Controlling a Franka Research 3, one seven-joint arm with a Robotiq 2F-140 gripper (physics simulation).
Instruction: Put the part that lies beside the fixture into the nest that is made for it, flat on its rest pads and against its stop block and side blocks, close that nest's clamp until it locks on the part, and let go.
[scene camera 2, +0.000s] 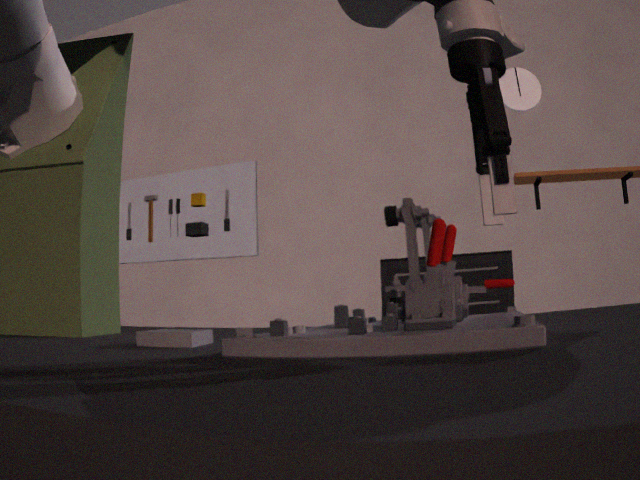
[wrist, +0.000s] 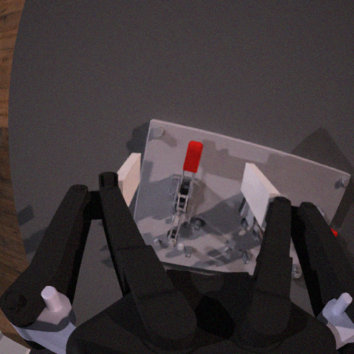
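Note:
The part, a pale flat block (scene camera 2: 173, 338), lies on the table left of the fixture in the scene view. The fixture, a grey base plate (scene camera 2: 310, 349) (wrist: 220, 150), carries small blocks, pins and toggle clamps. In the scene view a clamp arm (scene camera 2: 411, 248) stands raised with a black tip. Two red handles (scene camera 2: 436, 242) (scene camera 2: 450, 242) point up and another red handle (scene camera 2: 498, 283) lies level. In the wrist view one red handle (wrist: 193, 156) lies between the fingers' outlines, seen from above. My gripper (scene camera 2: 497, 206) (wrist: 192, 171) is open and empty, high above the fixture's clamp side.
A green cabinet (scene camera 2: 46, 248) stands at the left behind the part. A tool board (scene camera 2: 237, 180), a clock (scene camera 2: 521, 88) and a wooden shelf (scene camera 2: 578, 175) are on the wall. Part of another pale arm (scene camera 2: 46, 98) shows at the upper left. The raised clamp stands high above the plate.

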